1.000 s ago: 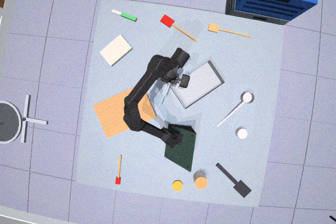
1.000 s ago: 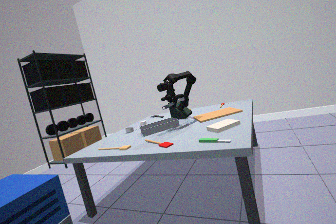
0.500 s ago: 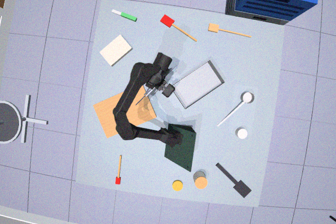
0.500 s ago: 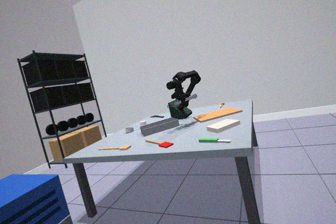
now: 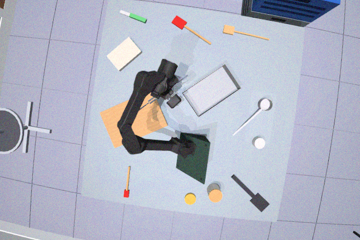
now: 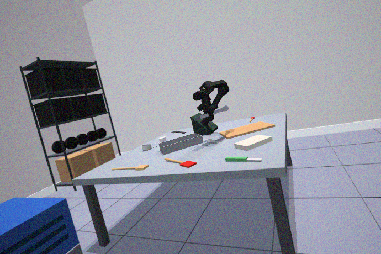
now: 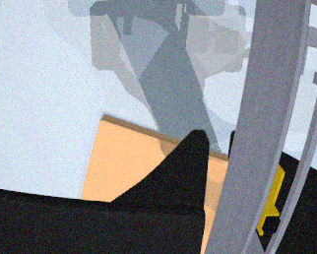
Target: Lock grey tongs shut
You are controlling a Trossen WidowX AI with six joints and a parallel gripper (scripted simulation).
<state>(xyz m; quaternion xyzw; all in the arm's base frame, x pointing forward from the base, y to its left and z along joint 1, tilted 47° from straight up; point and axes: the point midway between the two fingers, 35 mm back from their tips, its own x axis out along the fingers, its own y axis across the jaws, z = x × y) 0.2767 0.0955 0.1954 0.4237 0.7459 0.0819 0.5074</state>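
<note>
My gripper tip is now 200 mm past the wooden board, 170 mm to the right of it and 150 mm above it. From my gripper tip the other things lie so: roasting tin: 80 mm ahead, 250 mm to the right, 130 mm below; white block: 170 mm ahead, 320 mm to the left, 140 mm below; yellow piece: 10 mm to the right, 40 mm above.
</note>
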